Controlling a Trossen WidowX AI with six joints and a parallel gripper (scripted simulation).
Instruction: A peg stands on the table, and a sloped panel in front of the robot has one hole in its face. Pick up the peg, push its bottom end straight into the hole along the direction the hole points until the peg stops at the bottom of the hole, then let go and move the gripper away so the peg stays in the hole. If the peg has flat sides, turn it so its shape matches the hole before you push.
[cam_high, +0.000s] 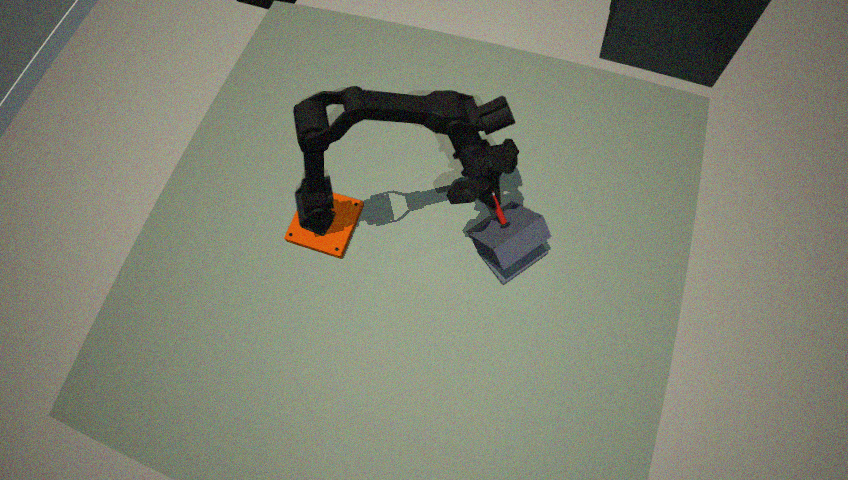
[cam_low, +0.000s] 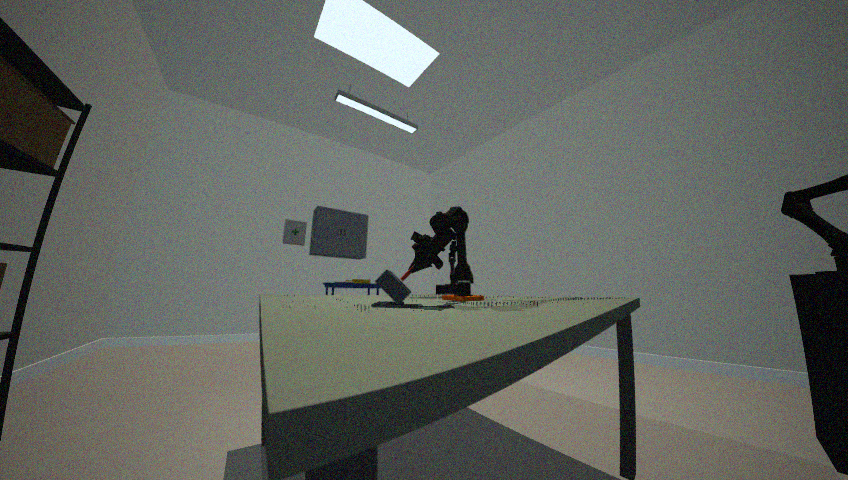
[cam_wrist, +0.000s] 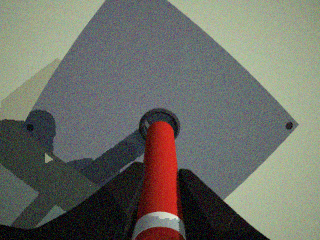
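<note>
Now: the grey sloped panel 5 cm ahead of my gripper tip, 3 cm to the right of it and 5 cm below it. Also, from my gripper tip: red peg: 1 cm behind, 1 cm to the left, 1 cm above.
</note>
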